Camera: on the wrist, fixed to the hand. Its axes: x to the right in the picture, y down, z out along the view.
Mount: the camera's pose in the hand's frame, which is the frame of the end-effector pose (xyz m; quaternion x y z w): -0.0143 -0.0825 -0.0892 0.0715 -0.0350 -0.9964 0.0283
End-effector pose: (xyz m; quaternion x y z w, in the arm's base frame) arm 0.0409 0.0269 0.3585 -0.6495 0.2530 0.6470 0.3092
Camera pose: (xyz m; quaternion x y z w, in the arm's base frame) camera 0.1615 0.0170 0.3764 -0.2257 -0.6046 -0.2851 0.7087
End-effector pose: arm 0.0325 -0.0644 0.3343 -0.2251 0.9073 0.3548 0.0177
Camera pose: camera 0.0915 -0.1702 0.3513 -0.8967 -0.1739 -0.0646 0.4019
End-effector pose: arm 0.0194 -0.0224 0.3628 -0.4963 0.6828 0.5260 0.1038
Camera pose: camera 0.1252 -0.0837 0.3595 -0.6686 -0.4412 -0.1200 0.5864
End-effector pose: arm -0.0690 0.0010 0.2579 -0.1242 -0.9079 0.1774 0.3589
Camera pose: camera -0.0049 -0.0580 0.3437 0.9330 -0.1493 -0.2833 0.1640
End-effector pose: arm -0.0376 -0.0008 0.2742 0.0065 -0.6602 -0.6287 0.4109
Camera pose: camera -0.0209 -0.0841 0.1862 -0.6654 0.0715 0.3802 0.6384
